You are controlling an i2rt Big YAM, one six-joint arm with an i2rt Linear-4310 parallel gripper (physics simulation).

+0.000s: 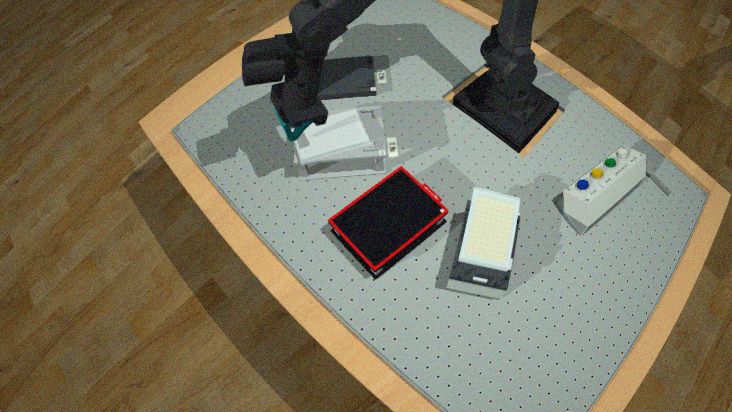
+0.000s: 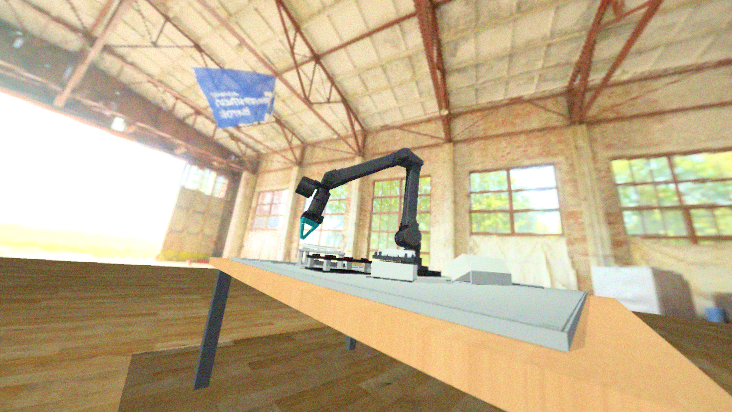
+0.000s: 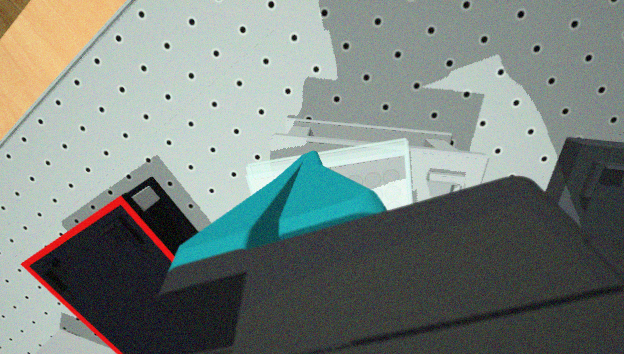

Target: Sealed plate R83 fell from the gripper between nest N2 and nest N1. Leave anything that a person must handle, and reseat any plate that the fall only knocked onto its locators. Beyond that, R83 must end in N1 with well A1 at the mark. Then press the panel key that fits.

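Pixels of known places: gripper, between the fingertips: [image 1: 292, 140] [image 2: 301, 239] [image 3: 314, 164]; arm's base, origin of its link: [image 1: 509, 102].
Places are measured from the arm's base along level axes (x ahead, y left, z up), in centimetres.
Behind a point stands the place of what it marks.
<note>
A white well plate [image 1: 336, 136] {x 33.8, y -17.6, z 5.5 cm} [image 3: 363, 168] {x 38.0, y -23.6, z 5.7 cm} lies skewed on the grey nest [image 1: 344, 167] {x 34.7, y -15.8, z -1.6 cm} beside the N1 label [image 1: 392, 147] {x 25.3, y -12.1, z -2.0 cm}. Its left end sticks out past the nest. My gripper [image 1: 292, 136] {x 40.0, y -22.2, z 7.2 cm} [image 2: 303, 236] {x 40.0, y -22.2, z 7.2 cm} [image 3: 314, 164] {x 40.0, y -22.2, z 7.2 cm} has teal fingers. It is shut on nothing and hangs above the plate's left end. A black plate with a red rim [image 1: 386, 214] {x 38.6, y -2.1, z 1.9 cm} [image 3: 156, 214] {x 43.2, y -6.6, z -1.6 cm} sits askew on a dark nest in the middle of the board. A dark nest [image 1: 352, 73] {x 15.7, y -31.3, z -0.4 cm} with no plate in it stands at the back under the arm. A cream plate [image 1: 490, 229] {x 31.4, y 13.9, z 5.5 cm} sits on a dark nest [image 1: 479, 277] {x 38.3, y 17.2, z 3.3 cm} at the right.
The arm's base [image 1: 507, 102] {x 3.9, y 0.9, z 3.9 cm} stands at the back right in a cut-out of the perforated board [image 1: 405, 327] {x 50.7, y 12.5, z -2.1 cm}. The wooden table rim [image 1: 242, 245] {x 58.4, y -19.8, z -3.4 cm} runs around the board.
</note>
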